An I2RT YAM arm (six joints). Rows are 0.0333 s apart.
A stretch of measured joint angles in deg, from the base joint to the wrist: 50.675, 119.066, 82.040, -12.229, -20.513, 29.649; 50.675, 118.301, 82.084, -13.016, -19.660, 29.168; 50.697, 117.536, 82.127, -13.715, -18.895, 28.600; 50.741, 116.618, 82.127, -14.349, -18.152, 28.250; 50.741, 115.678, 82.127, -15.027, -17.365, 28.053; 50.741, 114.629, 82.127, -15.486, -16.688, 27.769; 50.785, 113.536, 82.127, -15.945, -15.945, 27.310; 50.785, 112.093, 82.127, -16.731, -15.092, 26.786; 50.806, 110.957, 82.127, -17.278, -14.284, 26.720; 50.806, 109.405, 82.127, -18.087, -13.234, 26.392; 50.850, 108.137, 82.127, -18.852, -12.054, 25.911; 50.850, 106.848, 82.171, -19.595, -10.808, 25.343; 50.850, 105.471, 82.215, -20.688, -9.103, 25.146; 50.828, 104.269, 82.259, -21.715, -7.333, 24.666; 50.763, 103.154, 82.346, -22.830, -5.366, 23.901; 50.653, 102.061, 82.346, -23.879, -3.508, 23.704; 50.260, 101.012, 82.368, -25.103, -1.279, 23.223
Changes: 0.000, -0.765, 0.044, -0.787, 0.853, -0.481; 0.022, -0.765, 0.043, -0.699, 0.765, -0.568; 0.044, -0.918, 0.000, -0.634, 0.743, -0.350; 0.000, -0.940, 0.000, -0.678, 0.787, -0.197; 0.000, -1.049, 0.000, -0.459, 0.677, -0.284; 0.044, -1.093, 0.000, -0.459, 0.743, -0.459; 0.000, -1.443, 0.000, -0.786, 0.853, -0.524; 0.021, -1.136, 0.000, -0.547, 0.808, -0.066; 0.000, -1.552, 0.000, -0.809, 1.050, -0.328; 0.044, -1.268, 0.000, -0.765, 1.180, -0.481; 0.000, -1.289, 0.044, -0.743, 1.246, -0.568; 0.000, -1.377, 0.044, -1.093, 1.705, -0.197; -0.022, -1.202, 0.044, -1.027, 1.770, -0.480; -0.065, -1.115, 0.087, -1.115, 1.967, -0.765; -0.110, -1.093, 0.000, -1.049, 1.858, -0.197; -0.393, -1.049, 0.022, -1.224, 2.229, -0.481
